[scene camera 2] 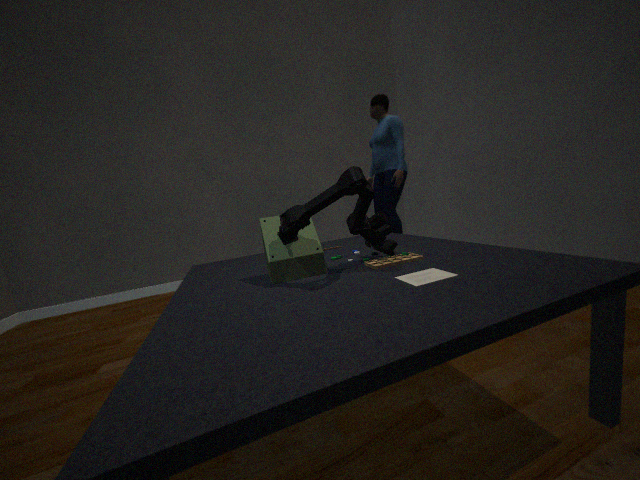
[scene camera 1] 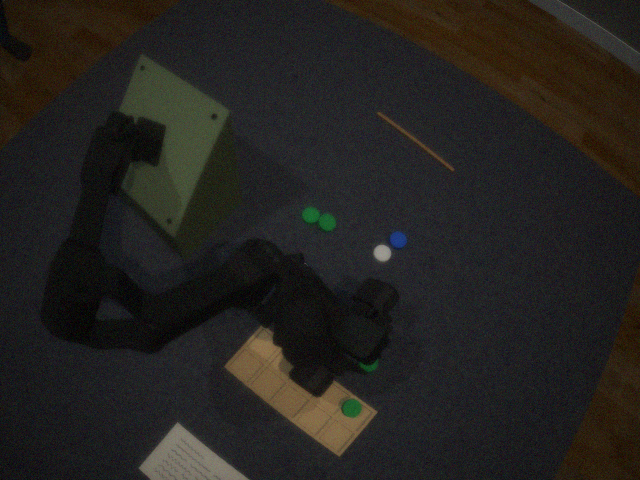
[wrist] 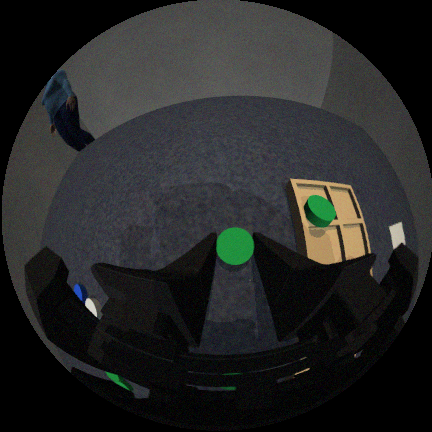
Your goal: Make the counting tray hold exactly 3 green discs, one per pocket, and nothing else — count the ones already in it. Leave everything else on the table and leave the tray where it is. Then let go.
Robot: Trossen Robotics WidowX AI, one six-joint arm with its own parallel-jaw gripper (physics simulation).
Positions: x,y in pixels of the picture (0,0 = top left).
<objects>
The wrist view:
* gripper: 234,237
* tan counting tray: 345,237
</objects>
